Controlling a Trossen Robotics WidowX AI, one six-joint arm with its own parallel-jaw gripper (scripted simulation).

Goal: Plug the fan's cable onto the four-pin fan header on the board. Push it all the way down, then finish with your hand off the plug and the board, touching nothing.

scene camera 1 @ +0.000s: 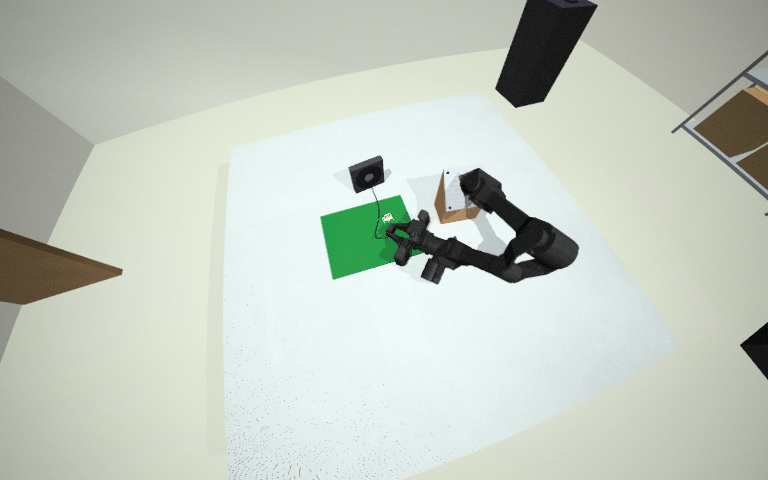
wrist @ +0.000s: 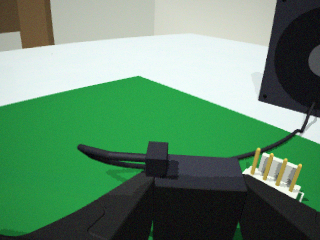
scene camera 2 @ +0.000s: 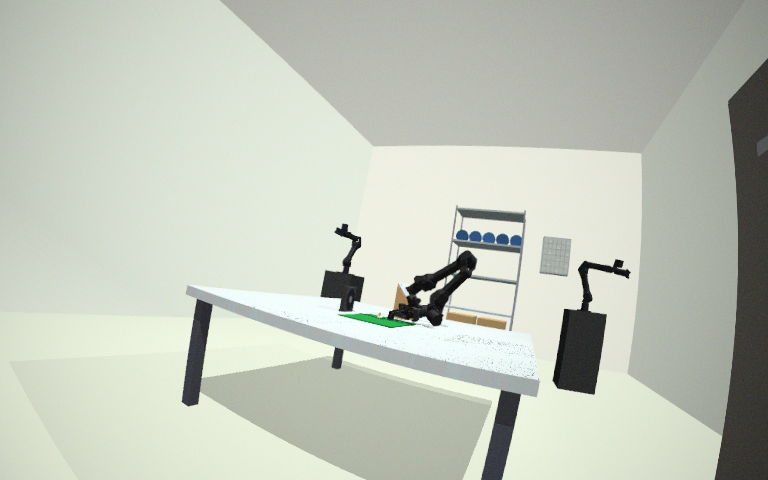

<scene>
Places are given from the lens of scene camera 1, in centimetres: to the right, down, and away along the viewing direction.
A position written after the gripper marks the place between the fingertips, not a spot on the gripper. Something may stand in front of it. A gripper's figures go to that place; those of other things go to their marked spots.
gripper (scene camera 1: 389, 228): 2, -4, 72
black fan (scene camera 1: 369, 172): -5, -24, 77
green board (scene camera 1: 349, 235): -12, -2, 75
</scene>
